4 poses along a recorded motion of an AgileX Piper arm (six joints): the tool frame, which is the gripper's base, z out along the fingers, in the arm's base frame.
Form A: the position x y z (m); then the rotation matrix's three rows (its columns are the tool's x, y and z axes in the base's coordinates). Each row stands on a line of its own.
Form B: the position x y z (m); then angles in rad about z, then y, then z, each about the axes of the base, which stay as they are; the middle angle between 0 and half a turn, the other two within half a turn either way. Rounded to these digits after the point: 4 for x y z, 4 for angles.
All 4 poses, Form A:
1:
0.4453, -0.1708, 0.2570
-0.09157, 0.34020, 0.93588
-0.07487, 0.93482, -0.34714
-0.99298, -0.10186, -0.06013
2:
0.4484, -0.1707, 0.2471
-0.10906, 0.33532, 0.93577
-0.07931, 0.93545, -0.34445
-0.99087, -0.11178, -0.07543
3:
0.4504, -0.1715, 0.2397
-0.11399, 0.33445, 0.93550
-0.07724, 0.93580, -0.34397
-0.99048, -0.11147, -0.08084
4:
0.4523, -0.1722, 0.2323
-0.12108, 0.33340, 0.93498
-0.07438, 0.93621, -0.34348
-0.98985, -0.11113, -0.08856
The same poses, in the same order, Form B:
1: 0.4453, -0.1708, 0.2570, -0.1022, 1.6310, -0.3552
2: 0.4484, -0.1707, 0.2471, -0.1123, 1.6463, -0.3527
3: 0.4504, -0.1715, 0.2397, -0.1121, 1.6517, -0.3523
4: 0.4523, -0.1722, 0.2323, -0.1118, 1.6595, -0.3521
